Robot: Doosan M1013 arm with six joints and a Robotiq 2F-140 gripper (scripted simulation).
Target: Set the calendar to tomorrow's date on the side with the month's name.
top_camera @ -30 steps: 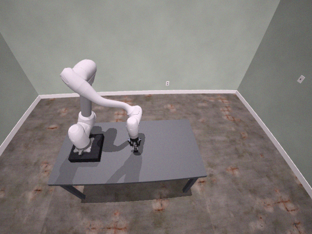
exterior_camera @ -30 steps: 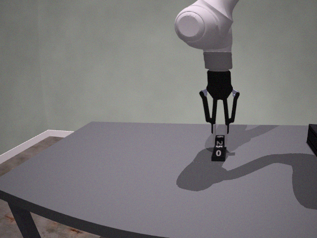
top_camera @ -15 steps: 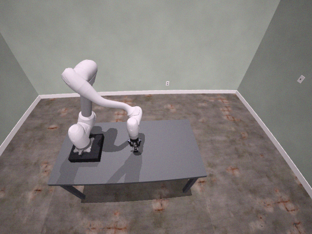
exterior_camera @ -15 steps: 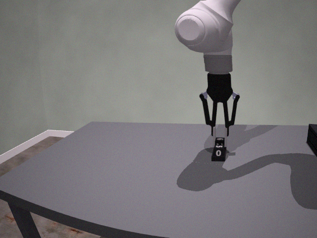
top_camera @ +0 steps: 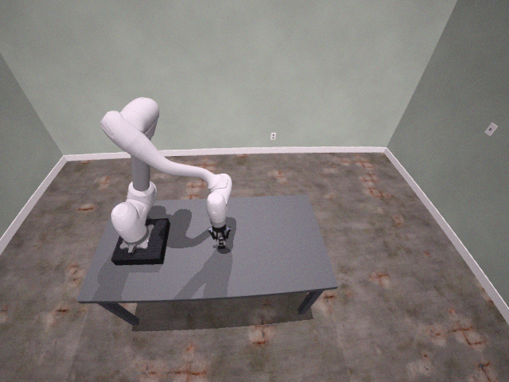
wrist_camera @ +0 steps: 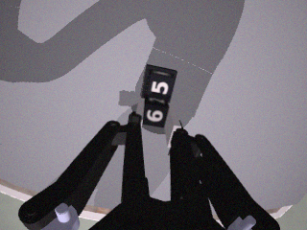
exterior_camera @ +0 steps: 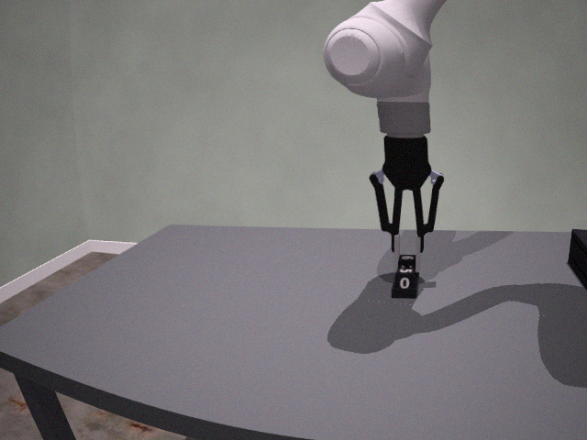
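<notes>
My hand is 5 cm above the tray and 2 cm to the right of it. The rest, counted from my hand: black number cube 3 cm below.
</notes>
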